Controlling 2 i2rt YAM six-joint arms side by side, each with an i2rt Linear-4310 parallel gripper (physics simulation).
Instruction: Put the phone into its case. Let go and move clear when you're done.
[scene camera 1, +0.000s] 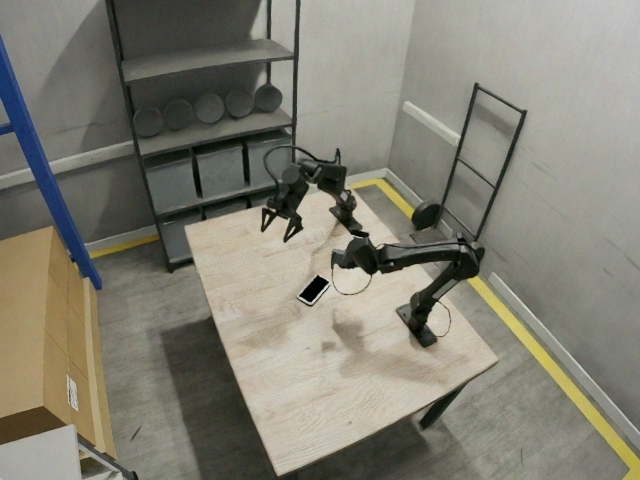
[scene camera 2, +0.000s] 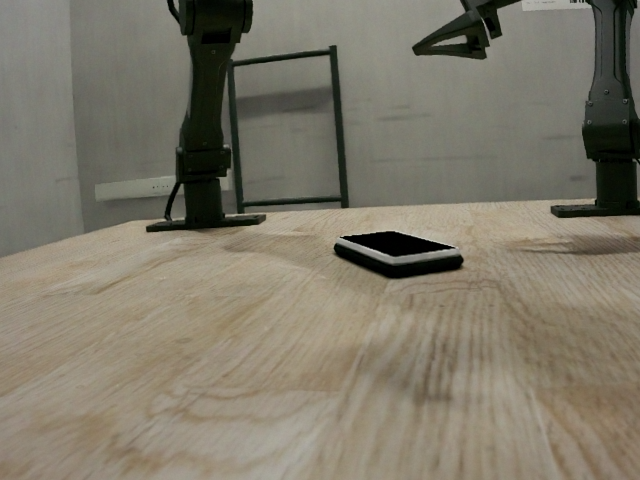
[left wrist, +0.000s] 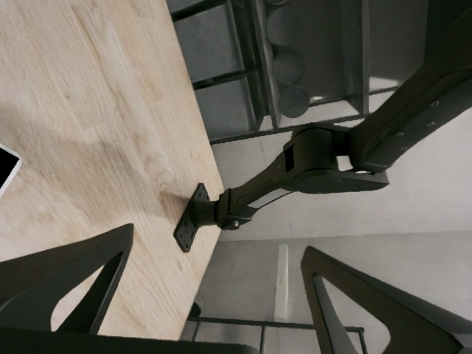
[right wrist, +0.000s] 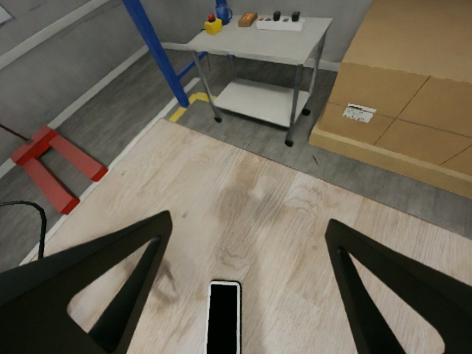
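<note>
The phone (scene camera 1: 313, 289) (scene camera 2: 398, 243) (right wrist: 223, 320), black-screened with a white edge, lies face up on the black case (scene camera 2: 395, 270) on the table. Their outlines line up and the phone looks level. Its white edge shows above the case's dark side in scene camera 2; how deep it sits is hidden. A corner of the phone (left wrist: 5, 167) shows in the left wrist view. My right gripper (scene camera 1: 275, 235) (right wrist: 246, 222) is open and empty, raised above the table, apart from the phone. My left gripper (scene camera 1: 347, 245) (scene camera 2: 449, 47) (left wrist: 223, 245) is open and empty, also raised and apart from it.
The wooden table (scene camera 1: 320, 413) (scene camera 2: 206, 361) carries both arm bases. A shelf rack (scene camera 1: 295, 77) stands behind it, a ladder-like hand truck frame (scene camera 1: 510, 150) at the right. Large cardboard boxes (scene camera 1: 31, 310) (right wrist: 400, 110) and a white cart (right wrist: 240, 44) stand off the table.
</note>
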